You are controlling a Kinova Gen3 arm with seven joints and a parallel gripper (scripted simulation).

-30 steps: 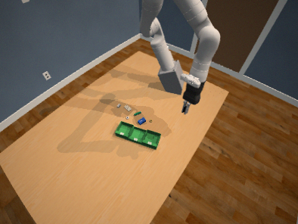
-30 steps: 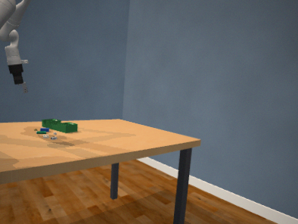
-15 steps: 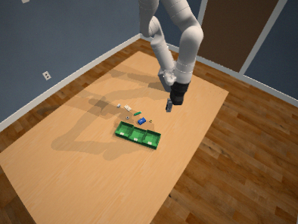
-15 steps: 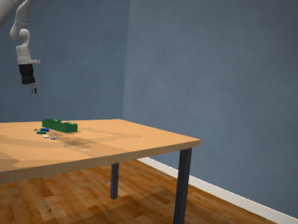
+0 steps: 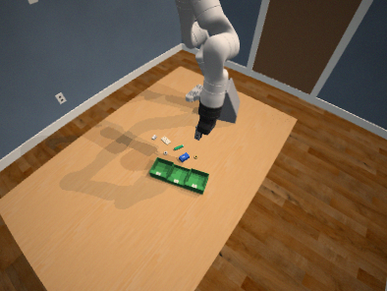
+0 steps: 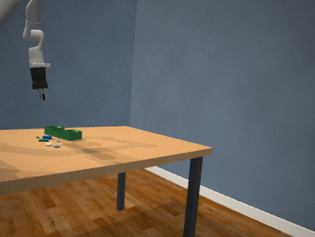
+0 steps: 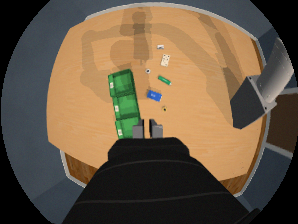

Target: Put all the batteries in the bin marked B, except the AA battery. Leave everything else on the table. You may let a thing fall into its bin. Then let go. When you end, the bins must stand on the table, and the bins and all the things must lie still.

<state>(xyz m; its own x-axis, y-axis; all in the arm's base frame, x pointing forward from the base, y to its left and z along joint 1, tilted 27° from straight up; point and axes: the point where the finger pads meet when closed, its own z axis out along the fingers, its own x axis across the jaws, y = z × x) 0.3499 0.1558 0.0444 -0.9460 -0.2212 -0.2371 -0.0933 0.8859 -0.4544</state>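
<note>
Now: the green three-part bin 11 cm ahead of my hand, 3 cm to the right of it and 20 cm below it. The rest, counted from my hand: green cylinder battery (2 cm behind, 13 cm to the right, 22 cm below); washer-like part (4 cm ahead, 16 cm to the right, 22 cm below); blue battery (7 cm to the right, 21 cm below).
</note>
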